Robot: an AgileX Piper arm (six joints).
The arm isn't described. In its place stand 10 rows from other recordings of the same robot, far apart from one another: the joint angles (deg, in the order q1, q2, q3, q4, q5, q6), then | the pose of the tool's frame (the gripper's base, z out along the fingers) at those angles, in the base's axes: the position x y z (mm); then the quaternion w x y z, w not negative.
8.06 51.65 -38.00 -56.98 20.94 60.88 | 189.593 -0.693 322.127 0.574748 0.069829 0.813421 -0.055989
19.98 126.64 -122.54 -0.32 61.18 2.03 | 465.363 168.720 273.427 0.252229 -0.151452 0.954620 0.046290
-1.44 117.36 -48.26 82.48 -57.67 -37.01 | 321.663 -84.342 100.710 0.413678 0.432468 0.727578 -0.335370
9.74 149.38 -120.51 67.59 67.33 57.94 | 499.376 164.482 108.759 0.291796 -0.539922 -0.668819 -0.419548
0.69 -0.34 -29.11 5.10 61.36 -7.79 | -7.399 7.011 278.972 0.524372 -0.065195 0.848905 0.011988
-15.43 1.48 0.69 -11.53 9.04 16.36 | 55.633 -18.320 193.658 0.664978 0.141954 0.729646 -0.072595
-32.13 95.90 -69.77 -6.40 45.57 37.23 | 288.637 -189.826 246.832 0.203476 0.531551 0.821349 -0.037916
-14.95 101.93 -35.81 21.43 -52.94 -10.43 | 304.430 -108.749 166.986 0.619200 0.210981 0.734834 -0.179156
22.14 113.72 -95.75 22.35 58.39 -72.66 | 385.916 188.834 250.585 0.220180 -0.662851 0.709394 0.094391
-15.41 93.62 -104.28 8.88 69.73 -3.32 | 336.100 -78.972 418.534 0.315969 0.102974 0.942798 0.026287
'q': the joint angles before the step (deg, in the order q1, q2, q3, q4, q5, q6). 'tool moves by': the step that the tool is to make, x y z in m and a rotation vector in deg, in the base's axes. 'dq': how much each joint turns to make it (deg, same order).
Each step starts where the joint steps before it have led.
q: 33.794 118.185 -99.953 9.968 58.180 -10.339
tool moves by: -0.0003 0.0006 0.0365 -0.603 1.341 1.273
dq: -0.044 -0.008 -8.471 -0.159 10.012 0.430
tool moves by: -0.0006 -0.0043 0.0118 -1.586 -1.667 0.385
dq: -0.008 -0.823 -1.382 -2.269 1.717 0.011
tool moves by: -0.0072 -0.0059 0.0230 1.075 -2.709 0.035
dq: -0.002 -3.038 0.008 -0.610 0.182 -0.003
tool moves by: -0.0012 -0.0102 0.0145 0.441 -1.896 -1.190
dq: -0.893 -2.005 0.078 -0.784 0.067 0.308
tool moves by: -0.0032 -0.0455 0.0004 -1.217 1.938 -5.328
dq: -5.196 -5.515 8.006 -0.117 -0.217 0.115
